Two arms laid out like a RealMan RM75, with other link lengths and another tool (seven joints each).
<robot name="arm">
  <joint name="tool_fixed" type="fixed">
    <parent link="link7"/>
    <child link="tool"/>
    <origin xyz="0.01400 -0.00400 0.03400" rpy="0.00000 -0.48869 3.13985"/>
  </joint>
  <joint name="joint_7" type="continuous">
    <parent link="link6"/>
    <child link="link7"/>
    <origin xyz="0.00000 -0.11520 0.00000" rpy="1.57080 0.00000 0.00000"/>
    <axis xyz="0 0 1"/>
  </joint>
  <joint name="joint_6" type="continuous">
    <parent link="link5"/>
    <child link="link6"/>
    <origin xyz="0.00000 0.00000 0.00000" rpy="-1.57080 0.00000 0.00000"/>
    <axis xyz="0 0 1"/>
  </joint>
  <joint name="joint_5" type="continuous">
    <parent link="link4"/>
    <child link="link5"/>
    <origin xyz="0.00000 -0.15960 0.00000" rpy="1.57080 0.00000 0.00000"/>
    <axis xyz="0 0 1"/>
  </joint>
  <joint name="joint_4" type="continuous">
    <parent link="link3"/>
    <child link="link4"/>
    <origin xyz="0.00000 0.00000 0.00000" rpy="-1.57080 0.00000 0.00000"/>
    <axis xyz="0 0 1"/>
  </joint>
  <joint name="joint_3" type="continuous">
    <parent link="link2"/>
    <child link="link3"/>
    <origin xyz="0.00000 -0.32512 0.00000" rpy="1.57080 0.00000 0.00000"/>
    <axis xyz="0 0 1"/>
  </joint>
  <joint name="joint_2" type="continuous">
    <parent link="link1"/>
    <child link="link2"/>
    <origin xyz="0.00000 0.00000 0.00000" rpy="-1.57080 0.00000 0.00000"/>
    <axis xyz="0 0 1"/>
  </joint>
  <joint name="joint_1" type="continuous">
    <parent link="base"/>
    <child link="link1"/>
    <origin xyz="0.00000 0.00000 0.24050"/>
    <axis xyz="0 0 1"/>
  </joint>
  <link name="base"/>
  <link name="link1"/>
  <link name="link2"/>
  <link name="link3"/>
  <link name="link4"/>
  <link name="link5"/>
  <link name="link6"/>
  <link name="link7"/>
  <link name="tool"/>
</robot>
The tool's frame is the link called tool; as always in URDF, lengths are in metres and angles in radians. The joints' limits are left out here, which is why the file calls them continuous.
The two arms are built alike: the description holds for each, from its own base.
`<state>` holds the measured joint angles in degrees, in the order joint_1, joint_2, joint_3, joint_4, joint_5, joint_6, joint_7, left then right.
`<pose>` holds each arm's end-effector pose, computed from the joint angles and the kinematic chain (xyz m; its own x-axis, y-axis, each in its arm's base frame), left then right.
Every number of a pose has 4 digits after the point.
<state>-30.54 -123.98 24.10 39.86 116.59 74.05 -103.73 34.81 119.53 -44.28 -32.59 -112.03 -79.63 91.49</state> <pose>-0.3041 0.3636 -0.0232 -0.1793 -0.2026 -0.9627 -0.9052 0.4171 0.0808 0.2779 0.3451 -0.0676 -0.7730 0.6330 0.0435 0.6344 0.7703 0.0640</pose>
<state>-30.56 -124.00 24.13 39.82 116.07 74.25 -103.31 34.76 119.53 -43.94 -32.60 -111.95 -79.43 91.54</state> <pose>-0.3027 0.3639 -0.0227 -0.1774 -0.1960 -0.9644 -0.9020 0.4242 0.0798 0.2784 0.3459 -0.0668 -0.7688 0.6375 0.0501 0.6394 0.7658 0.0679</pose>
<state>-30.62 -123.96 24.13 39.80 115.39 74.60 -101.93 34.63 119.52 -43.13 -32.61 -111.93 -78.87 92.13</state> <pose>-0.3005 0.3644 -0.0214 -0.1870 -0.1808 -0.9656 -0.8920 0.4430 0.0898 0.2804 0.3475 -0.0650 -0.7536 0.6542 0.0636 0.6573 0.7500 0.0743</pose>
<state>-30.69 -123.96 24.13 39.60 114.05 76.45 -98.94 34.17 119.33 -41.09 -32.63 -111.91 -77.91 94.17</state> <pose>-0.2940 0.3631 -0.0206 -0.1987 -0.1576 -0.9673 -0.8642 0.4936 0.0972 0.2861 0.3500 -0.0593 -0.7085 0.6990 0.0973 0.7056 0.7042 0.0793</pose>
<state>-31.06 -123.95 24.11 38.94 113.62 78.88 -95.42 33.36 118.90 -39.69 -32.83 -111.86 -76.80 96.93</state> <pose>-0.2855 0.3607 -0.0231 -0.2183 -0.1454 -0.9650 -0.8244 0.5566 0.1026 0.2949 0.3510 -0.0524 -0.6528 0.7473 0.1244 0.7573 0.6480 0.0814</pose>
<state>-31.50 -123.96 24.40 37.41 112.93 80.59 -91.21 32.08 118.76 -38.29 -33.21 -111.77 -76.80 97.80</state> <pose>-0.2775 0.3583 -0.0279 -0.2370 -0.1293 -0.9629 -0.7809 0.6149 0.1096 0.3035 0.3472 -0.0474 -0.6182 0.7717 0.1491 0.7855 0.6133 0.0824</pose>
